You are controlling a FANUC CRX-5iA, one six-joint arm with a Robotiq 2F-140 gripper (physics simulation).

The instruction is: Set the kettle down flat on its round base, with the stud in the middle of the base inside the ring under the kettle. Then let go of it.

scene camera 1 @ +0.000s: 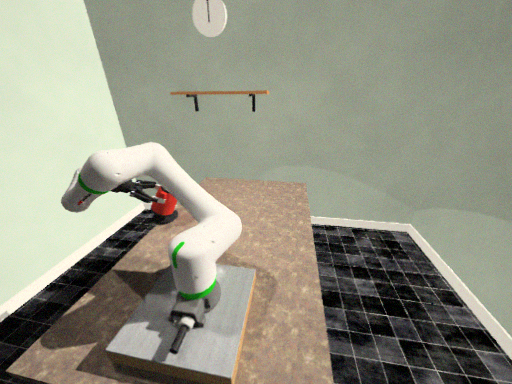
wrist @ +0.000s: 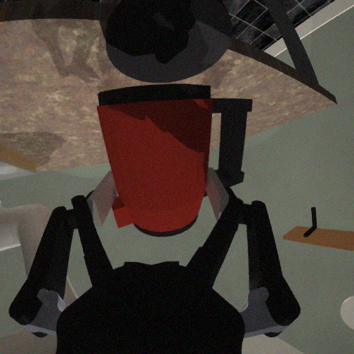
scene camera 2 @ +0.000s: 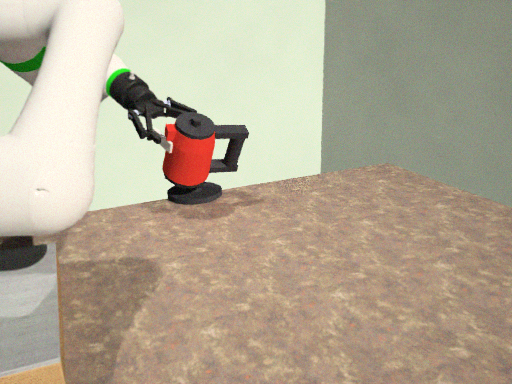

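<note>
The red kettle (scene camera 1: 163,205) (scene camera 2: 187,162) (wrist: 160,155) with black lid and handle is held just above its round black base (scene camera 1: 170,218) (scene camera 2: 212,194) (wrist: 165,71). In scene camera 2 the kettle leans a little, lid toward the right, and its bottom sits over the left and middle part of the base. Whether they touch cannot be told. The stud does not show clearly, and the ring under the kettle is hidden. My gripper (scene camera 1: 160,193) (scene camera 2: 182,129) (wrist: 160,179) is shut on the kettle's upper body, between the spout and the handle side.
The base stands on the brown table (scene camera 1: 280,240) (scene camera 2: 300,260) (wrist: 60,100), near its edge by the pale green wall. My arm's foot stands on a grey mounting board (scene camera 1: 220,340). A wall shelf (scene camera 1: 220,92) (wrist: 330,237) hangs beyond the table.
</note>
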